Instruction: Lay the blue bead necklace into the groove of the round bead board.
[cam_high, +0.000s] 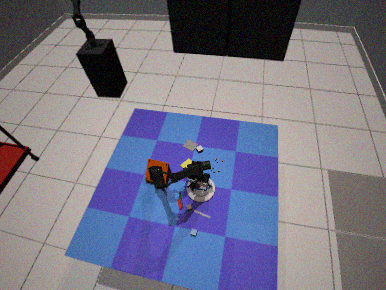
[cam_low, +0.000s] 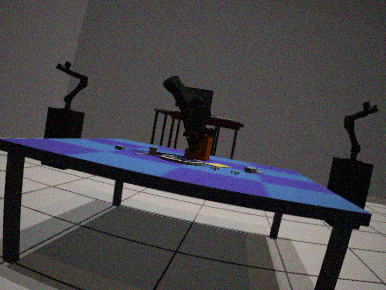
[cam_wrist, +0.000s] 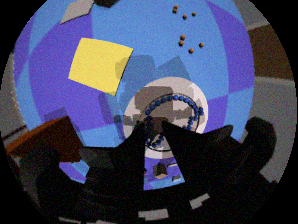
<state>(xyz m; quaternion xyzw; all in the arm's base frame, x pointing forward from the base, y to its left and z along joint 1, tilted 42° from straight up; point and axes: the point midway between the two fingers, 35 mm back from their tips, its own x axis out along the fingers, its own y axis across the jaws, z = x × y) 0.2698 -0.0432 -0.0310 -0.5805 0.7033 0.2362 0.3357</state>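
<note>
Now: the round white bead board 40 mm to the right of my gripper tip, 40 mm ahead of it and 30 mm below it. Also, from my gripper tip: red-handled tool (160 mm to the right, 90 mm behind, 40 mm below); then yellow card (130 mm to the left, 70 mm behind, 40 mm below); then thin pale stick (220 mm to the right, 70 mm ahead, 40 mm below).
</note>
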